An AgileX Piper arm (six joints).
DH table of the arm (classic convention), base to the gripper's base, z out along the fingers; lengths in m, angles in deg. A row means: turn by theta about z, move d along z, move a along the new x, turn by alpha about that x. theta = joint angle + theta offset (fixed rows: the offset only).
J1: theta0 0  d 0.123  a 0  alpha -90
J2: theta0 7.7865  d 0  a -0.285  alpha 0
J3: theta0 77.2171  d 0  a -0.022  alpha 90
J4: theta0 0  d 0.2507  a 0  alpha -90
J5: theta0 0  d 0  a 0  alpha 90
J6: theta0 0  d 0.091  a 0  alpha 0
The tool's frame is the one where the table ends.
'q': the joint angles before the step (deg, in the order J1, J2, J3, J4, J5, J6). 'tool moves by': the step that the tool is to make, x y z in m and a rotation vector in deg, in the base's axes. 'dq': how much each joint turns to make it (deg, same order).
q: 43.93, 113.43, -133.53, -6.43, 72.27, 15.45
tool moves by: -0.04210, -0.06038, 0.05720, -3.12, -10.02, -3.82
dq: 0.00, -14.02, 8.51, -9.60, 0.26, -1.04
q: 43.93, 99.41, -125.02, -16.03, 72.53, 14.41
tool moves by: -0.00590, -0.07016, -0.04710, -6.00, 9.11, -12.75
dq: -8.04, -11.98, 24.28, -2.41, 0.02, 5.28
